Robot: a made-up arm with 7 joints. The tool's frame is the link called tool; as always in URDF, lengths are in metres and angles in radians. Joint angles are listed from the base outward.
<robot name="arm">
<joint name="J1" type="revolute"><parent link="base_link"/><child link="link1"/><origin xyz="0.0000 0.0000 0.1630" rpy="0.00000 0.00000 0.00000"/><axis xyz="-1 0 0"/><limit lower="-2.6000" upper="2.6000"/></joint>
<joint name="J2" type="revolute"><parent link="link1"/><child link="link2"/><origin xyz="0.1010 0.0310 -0.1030" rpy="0.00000 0.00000 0.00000"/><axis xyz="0 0 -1"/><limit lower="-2.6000" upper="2.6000"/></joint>
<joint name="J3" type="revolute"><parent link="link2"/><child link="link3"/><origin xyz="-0.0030 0.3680 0.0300" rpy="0.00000 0.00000 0.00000"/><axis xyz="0 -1 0"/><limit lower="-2.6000" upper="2.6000"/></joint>
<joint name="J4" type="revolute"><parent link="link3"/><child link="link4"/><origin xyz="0.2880 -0.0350 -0.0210" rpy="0.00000 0.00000 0.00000"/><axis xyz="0 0 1"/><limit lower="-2.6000" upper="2.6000"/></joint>
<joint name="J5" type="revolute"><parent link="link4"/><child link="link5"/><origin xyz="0.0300 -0.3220 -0.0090" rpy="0.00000 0.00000 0.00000"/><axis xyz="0 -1 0"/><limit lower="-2.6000" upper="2.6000"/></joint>
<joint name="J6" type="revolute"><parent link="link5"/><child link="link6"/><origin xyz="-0.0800 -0.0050 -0.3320" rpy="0.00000 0.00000 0.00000"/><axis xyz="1 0 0"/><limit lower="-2.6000" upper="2.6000"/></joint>
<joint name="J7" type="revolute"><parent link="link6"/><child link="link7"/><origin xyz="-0.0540 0.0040 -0.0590" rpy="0.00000 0.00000 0.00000"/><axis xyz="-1 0 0"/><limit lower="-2.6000" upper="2.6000"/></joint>
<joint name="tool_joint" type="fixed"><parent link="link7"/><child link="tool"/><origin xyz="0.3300 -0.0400 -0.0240" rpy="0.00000 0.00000 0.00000"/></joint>
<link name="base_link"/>
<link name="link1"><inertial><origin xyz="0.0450 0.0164 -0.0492"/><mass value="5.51"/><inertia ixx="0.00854" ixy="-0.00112" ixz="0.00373" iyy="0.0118" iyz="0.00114" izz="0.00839"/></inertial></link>
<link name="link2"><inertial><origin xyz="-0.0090 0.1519 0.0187"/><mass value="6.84"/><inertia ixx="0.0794" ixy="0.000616" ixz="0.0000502" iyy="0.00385" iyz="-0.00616" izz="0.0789"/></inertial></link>
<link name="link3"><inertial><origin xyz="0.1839 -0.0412 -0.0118"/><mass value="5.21"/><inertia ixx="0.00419" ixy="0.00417" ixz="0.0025" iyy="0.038" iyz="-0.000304" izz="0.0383"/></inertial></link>
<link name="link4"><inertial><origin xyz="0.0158 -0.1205 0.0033"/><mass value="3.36"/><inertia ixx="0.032" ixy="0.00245" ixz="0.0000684" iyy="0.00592" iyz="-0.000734" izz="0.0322"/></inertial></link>
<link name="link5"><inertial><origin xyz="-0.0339 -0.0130 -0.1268"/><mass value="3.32"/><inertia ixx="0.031" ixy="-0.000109" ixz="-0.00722" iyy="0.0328" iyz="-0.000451" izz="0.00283"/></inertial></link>
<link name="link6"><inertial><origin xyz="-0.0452 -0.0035 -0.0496"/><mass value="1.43"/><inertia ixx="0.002" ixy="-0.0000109" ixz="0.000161" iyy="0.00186" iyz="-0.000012" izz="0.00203"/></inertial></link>
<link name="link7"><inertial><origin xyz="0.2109 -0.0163 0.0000"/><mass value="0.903"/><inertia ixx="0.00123" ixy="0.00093" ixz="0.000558" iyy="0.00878" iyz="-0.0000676" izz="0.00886"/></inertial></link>
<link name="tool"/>
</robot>
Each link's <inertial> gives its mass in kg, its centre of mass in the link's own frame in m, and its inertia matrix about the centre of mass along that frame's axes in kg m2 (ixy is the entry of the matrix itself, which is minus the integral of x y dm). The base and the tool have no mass. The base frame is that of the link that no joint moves.
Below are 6 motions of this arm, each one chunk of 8 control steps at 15 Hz.
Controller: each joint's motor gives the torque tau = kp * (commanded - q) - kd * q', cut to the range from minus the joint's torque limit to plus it. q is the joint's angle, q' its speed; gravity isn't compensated. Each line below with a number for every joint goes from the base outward.
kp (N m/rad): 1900 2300 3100 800 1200 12 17
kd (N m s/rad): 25 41 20 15 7.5 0.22 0.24
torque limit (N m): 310 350 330 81 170 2.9 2
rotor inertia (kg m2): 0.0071 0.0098 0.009 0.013 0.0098 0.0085 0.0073
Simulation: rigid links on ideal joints. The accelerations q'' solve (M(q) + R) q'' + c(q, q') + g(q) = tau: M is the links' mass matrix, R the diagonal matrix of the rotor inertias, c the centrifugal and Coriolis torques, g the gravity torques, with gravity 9.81 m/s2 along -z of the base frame. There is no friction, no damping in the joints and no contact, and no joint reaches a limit. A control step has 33 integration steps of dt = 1/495 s. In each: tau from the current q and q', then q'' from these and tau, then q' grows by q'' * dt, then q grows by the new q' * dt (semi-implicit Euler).
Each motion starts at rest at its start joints. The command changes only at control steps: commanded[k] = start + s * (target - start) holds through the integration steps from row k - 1 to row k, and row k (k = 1, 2, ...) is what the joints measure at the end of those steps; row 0 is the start. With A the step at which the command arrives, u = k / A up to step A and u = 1 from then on. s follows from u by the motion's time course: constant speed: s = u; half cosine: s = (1 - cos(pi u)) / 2; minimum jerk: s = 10 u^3 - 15 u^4 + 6 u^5; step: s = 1 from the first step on.
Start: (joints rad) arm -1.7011 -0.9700 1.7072 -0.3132 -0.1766 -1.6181 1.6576
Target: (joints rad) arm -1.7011 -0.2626 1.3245 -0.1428 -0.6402 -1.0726 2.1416
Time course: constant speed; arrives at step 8
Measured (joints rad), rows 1 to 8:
1: -1.7036 -0.8737 1.6526 -0.2803 -0.2313 -1.6268 1.7337
2: -1.7002 -0.7752 1.6001 -0.2622 -0.2968 -1.5573 1.8031
3: -1.7042 -0.6919 1.5533 -0.2459 -0.3580 -1.4587 1.8531
4: -1.7046 -0.5990 1.5038 -0.2185 -0.4171 -1.3973 1.9173
5: -1.7048 -0.5087 1.4554 -0.1955 -0.4779 -1.3481 1.9781
6: -1.7047 -0.4191 1.4067 -0.1747 -0.5381 -1.2706 2.0385
7: -1.7042 -0.3287 1.3583 -0.1521 -0.5976 -1.1940 2.0987
8: -1.7041 -0.2385 1.3101 -0.1289 -0.6567 -1.1340 2.1599

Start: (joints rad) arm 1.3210 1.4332 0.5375 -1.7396 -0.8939 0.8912 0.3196
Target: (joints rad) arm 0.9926 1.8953 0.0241 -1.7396 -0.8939 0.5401 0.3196
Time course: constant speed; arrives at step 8
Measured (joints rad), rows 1 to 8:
1: 1.2523 1.4681 0.4595 -1.7243 -0.8939 0.7989 0.3317
2: 1.2106 1.5255 0.3936 -1.7130 -0.8892 0.6019 0.3327
3: 1.1712 1.5922 0.3311 -1.7256 -0.8895 0.6168 0.3273
4: 1.1297 1.6545 0.2671 -1.7299 -0.8876 0.6812 0.3210
5: 1.0851 1.7112 0.2020 -1.7240 -0.8856 0.6046 0.3235
6: 1.0403 1.7661 0.1372 -1.7205 -0.8856 0.4973 0.3248
7: 0.9976 1.8249 0.0733 -1.7204 -0.8855 0.4620 0.3234
8: 0.9560 1.8862 0.0100 -1.7230 -0.8858 0.4558 0.3215

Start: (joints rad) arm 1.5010 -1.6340 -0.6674 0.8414 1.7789 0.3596 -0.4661
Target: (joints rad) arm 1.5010 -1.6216 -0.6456 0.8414 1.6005 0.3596 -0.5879
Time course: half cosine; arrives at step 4
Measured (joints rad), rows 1 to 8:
1: 1.4876 -1.6139 -0.6609 0.8545 1.7538 0.3194 -0.4993
2: 1.4643 -1.5975 -0.6408 0.8435 1.7034 0.2606 -0.5453
3: 1.4547 -1.5865 -0.6292 0.8372 1.6426 0.2381 -0.5834
4: 1.4662 -1.5908 -0.6323 0.8373 1.6085 0.2414 -0.5877
5: 1.4833 -1.6015 -0.6406 0.8445 1.6009 0.2758 -0.5849
6: 1.4880 -1.6067 -0.6421 0.8504 1.6008 0.3177 -0.5905
7: 1.4784 -1.6029 -0.6363 0.8489 1.6054 0.3122 -0.5896
8: 1.4657 -1.5953 -0.6297 0.8430 1.6102 0.2679 -0.5860

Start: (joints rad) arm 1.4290 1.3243 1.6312 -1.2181 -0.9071 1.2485 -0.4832
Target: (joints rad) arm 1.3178 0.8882 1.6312 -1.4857 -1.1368 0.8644 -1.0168
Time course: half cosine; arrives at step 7
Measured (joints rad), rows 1 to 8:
1: 1.4220 1.2770 1.6352 -1.2321 -0.9362 1.2291 -0.5150
2: 1.4029 1.2020 1.6351 -1.2883 -0.9820 1.1871 -0.6048
3: 1.3810 1.1142 1.6353 -1.3491 -1.0297 1.0640 -0.7192
4: 1.3562 1.0140 1.6357 -1.4102 -1.0833 0.9312 -0.8333
5: 1.3344 0.9242 1.6365 -1.4689 -1.1280 0.8652 -0.9384
6: 1.3200 0.8678 1.6362 -1.5041 -1.1525 0.8566 -1.0062
7: 1.3180 0.8554 1.6350 -1.5103 -1.1529 0.8583 -1.0209
8: 1.3219 0.8679 1.6336 -1.5001 -1.1435 0.8335 -1.0141

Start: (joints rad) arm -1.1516 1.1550 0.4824 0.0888 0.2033 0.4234 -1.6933
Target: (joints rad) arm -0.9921 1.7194 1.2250 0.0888 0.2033 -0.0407 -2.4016
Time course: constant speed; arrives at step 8
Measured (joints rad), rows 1 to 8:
1: -1.1207 1.2504 0.5798 0.0736 0.2124 0.4443 -1.8141
2: -1.0790 1.3403 0.6850 0.1124 0.2338 0.1048 -1.8767
3: -1.0645 1.3963 0.7752 0.1030 0.2228 0.0463 -1.9635
4: -1.0625 1.4646 0.8558 0.0821 0.2113 0.2280 -2.0765
5: -1.0423 1.5355 0.9500 0.0811 0.2147 0.1158 -2.1549
6: -1.0145 1.6060 1.0477 0.0922 0.2215 -0.0373 -2.2365
7: -0.9968 1.6732 1.1385 0.0884 0.2176 -0.0329 -2.3341
8: -0.9839 1.7415 1.2266 0.0780 0.2121 -0.0337 -2.4253

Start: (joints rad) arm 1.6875 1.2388 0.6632 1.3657 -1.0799 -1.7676 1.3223
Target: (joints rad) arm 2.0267 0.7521 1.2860 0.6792 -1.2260 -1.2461 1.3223
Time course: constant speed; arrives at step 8
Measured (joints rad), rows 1 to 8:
1: 1.7215 1.1521 0.7539 1.2425 -1.1072 -1.5900 1.3335
2: 1.8268 1.0810 0.8819 1.1890 -1.1602 -1.6041 1.2982
3: 1.8704 1.0029 0.9501 1.1287 -1.1642 -1.8636 1.3009
4: 1.8749 0.9582 1.0031 1.0232 -1.1679 -1.8610 1.3168
5: 1.9179 0.9127 1.0926 0.9151 -1.2005 -1.3723 1.3215
6: 1.9712 0.8387 1.1744 0.8394 -1.2147 -1.2862 1.3023
7: 2.0068 0.7806 1.2462 0.7756 -1.2288 -1.4649 1.3150
8: 2.0477 0.7238 1.3254 0.6866 -1.2510 -1.3783 1.3127

